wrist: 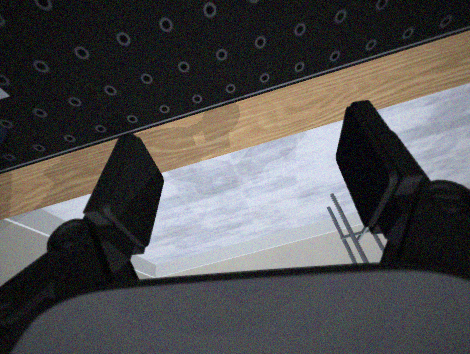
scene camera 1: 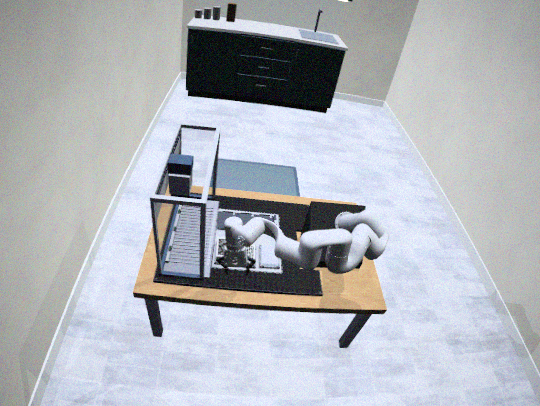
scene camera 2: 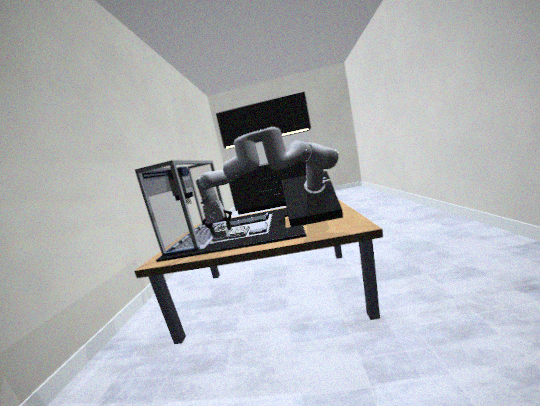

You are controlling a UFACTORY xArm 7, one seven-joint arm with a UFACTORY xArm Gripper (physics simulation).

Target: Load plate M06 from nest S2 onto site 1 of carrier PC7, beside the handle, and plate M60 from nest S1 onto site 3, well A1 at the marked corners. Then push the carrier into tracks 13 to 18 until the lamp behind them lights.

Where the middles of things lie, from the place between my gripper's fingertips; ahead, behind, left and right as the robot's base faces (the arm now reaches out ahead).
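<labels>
There is the glass enclosure [scene camera 1: 178,226], and measured from my hand it is 0.23 m ahead, 0.16 m above and 0.32 m to the right.
</labels>
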